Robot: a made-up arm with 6 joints. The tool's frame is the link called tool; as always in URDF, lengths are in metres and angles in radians. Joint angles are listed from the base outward.
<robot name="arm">
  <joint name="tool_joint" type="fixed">
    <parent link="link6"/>
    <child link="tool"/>
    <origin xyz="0 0 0" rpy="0 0 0"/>
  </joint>
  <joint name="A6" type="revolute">
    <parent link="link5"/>
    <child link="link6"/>
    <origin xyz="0 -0.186 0" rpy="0 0 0"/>
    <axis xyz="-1 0 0"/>
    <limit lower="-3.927" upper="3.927"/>
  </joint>
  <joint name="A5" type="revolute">
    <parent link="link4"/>
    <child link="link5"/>
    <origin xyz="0.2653 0 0" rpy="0 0 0"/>
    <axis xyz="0 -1 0"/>
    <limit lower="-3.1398" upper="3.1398"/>
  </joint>
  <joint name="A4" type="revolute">
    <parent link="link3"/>
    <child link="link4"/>
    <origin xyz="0 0 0" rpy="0 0 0"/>
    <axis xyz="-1 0 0"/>
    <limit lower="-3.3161" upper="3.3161"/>
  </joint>
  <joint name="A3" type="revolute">
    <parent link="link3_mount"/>
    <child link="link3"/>
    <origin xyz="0 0 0.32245" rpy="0 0 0"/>
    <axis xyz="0 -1 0"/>
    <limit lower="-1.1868" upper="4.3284"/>
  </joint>
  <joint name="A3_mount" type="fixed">
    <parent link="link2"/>
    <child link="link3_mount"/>
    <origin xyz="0 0 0.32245" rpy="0 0 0"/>
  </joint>
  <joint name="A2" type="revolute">
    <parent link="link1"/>
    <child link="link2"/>
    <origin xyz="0 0 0" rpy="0 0 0"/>
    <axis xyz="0 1 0"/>
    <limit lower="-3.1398" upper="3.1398"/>
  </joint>
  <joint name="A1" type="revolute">
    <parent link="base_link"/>
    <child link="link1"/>
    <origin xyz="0 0 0.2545" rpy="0 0 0"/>
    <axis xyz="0 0 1"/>
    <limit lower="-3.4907" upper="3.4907"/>
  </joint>
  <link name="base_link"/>
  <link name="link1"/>
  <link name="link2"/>
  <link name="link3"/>
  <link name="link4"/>
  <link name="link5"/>
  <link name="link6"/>
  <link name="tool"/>
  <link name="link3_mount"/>
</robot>
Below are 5 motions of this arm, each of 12 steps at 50 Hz.
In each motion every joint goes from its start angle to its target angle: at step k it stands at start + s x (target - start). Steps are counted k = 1, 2, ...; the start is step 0. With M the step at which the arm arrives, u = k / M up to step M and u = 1 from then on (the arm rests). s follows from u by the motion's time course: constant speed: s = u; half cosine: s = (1 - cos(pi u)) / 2; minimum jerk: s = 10 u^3 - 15 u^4 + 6 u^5.
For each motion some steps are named. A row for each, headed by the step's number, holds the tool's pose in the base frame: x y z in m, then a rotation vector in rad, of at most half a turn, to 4 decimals.
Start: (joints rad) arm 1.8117 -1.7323 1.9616 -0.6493 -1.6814 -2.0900
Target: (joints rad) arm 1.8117 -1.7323 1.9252 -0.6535 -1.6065 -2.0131
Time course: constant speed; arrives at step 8
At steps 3, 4, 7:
3: 0.3637 -0.8601 0.1114 -1.0706 -0.1207 -2.3093
4: 0.3637 -0.8603 0.1128 -1.0693 -0.1088 -2.3088
7: 0.3636 -0.8610 0.1169 -1.0657 -0.0734 -2.3065

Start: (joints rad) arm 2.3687 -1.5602 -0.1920 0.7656 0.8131 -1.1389
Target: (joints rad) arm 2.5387 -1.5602 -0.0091 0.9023 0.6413 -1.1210
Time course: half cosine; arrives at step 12
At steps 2, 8, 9, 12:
2: 0.6146 -0.4023 0.5465 -1.9535 1.0174 -1.8876
8: 0.6868 -0.3666 0.5353 -2.0695 1.0179 -1.8363
9: 0.6975 -0.3601 0.5330 -2.0896 1.0159 -1.8283
12: 0.7124 -0.3505 0.5295 -2.1191 1.0119 -1.8167

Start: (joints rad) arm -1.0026 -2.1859 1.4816 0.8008 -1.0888 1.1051
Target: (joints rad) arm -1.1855 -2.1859 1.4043 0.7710 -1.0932 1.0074
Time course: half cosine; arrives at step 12
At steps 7, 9, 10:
7: -0.4260 0.5735 -0.3559 0.7794 1.7908 2.3638
9: -0.4047 0.5943 -0.3521 0.8320 1.7749 2.3367
10: -0.3970 0.6014 -0.3507 0.8504 1.7690 2.3273

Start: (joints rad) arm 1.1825 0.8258 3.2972 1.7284 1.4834 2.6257
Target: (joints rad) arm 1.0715 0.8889 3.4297 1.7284 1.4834 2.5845
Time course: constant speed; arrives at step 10
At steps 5, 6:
5: 0.0445 0.1616 0.6862 0.1061 -0.5860 2.5828
6: 0.0474 0.1634 0.6809 0.1022 -0.5889 2.5723

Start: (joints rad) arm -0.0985 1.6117 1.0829 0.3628 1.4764 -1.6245
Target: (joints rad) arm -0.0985 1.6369 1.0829 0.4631 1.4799 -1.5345
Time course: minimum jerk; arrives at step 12
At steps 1, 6, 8, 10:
1: 0.8853 -0.2622 0.1512 1.2459 -0.5047 0.8862
6: 0.8886 -0.2590 0.1473 1.1826 -0.4750 0.8897
8: 0.8906 -0.2570 0.1448 1.1454 -0.4581 0.8925
10: 0.8918 -0.2556 0.1433 1.1231 -0.4480 0.8946

